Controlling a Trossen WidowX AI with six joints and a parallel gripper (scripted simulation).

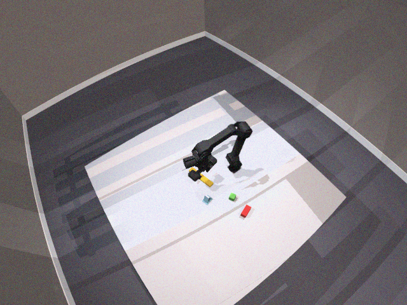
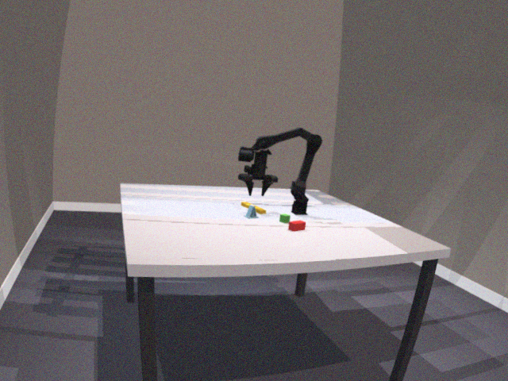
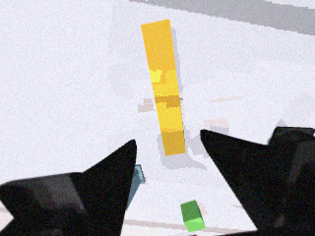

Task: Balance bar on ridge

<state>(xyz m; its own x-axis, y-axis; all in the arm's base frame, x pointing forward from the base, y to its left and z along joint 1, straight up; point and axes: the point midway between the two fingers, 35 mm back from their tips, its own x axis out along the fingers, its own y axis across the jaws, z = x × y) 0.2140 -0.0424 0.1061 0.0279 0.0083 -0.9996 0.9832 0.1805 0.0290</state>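
My gripper tip is 60 mm above the yellow bar and 30 mm to the left of it. From my gripper tip the other things lie so: red block: 320 mm to the left, 70 mm behind, 60 mm below; green cube: 200 mm to the left, 70 mm behind, 60 mm below.
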